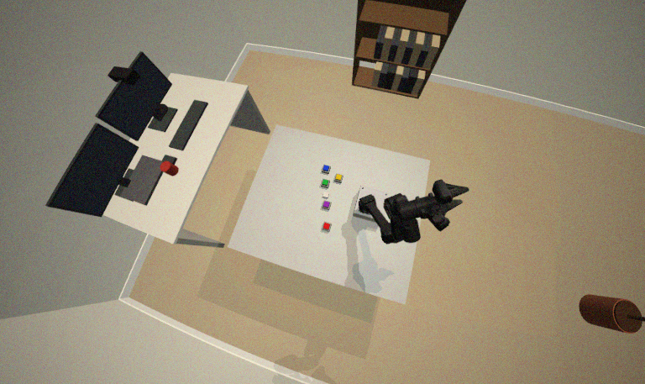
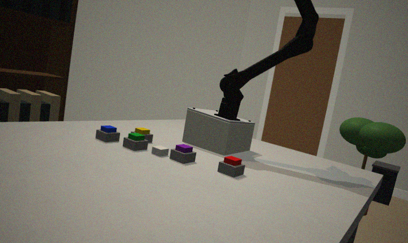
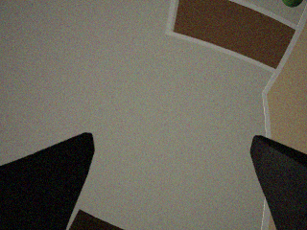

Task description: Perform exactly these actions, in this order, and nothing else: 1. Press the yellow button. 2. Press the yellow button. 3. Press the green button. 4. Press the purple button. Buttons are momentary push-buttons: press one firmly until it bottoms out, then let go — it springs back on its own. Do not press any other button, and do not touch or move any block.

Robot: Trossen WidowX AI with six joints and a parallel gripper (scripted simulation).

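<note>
My gripper tip is now 67 cm above the yellow button, 46 cm short of it and 17 cm to the left of it. Round my gripper tip: red button: 67 cm below, 43 cm ahead, 14 cm to the left; then purple button: 67 cm below, 48 cm ahead, 2 cm to the left; then small white block: 69 cm below, 50 cm ahead, 5 cm to the right.
</note>
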